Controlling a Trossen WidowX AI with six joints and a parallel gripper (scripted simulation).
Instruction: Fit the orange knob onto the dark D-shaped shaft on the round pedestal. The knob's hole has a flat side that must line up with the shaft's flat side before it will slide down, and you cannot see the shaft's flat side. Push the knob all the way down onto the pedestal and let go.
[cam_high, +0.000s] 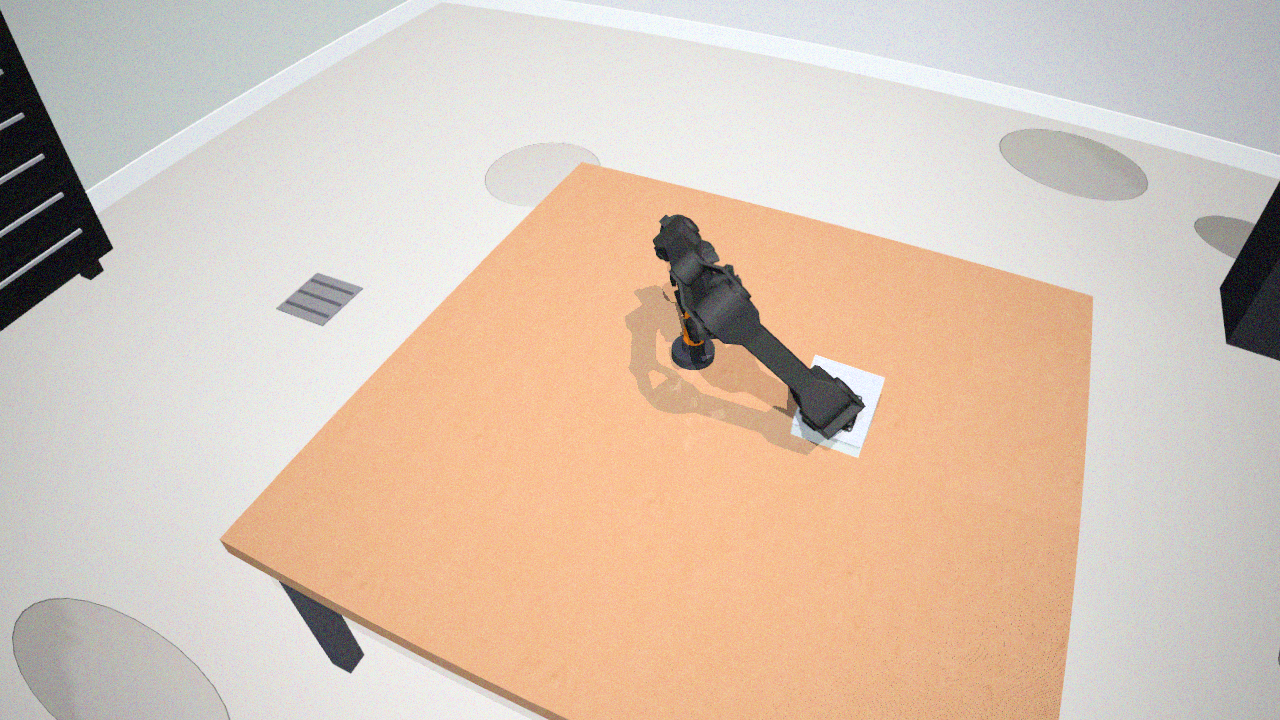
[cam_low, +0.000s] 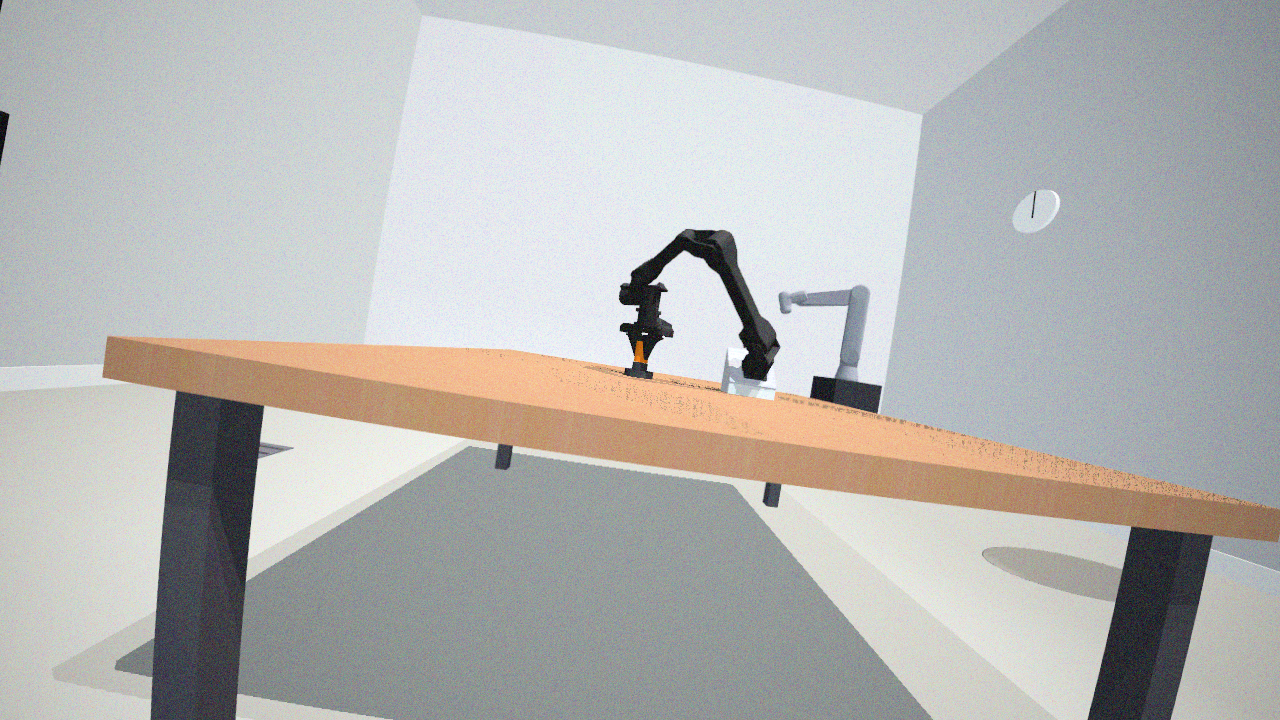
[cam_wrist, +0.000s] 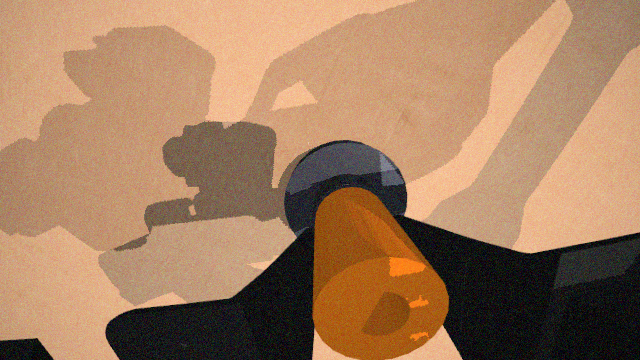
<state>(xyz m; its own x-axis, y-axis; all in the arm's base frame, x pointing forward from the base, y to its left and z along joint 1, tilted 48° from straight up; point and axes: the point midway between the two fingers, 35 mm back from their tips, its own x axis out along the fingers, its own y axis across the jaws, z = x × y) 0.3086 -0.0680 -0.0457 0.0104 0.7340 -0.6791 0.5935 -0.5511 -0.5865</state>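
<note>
Right now my gripper tip is 2 cm below the orange knob. The rest, counted from my gripper tip: pedestal (2 cm below).
</note>
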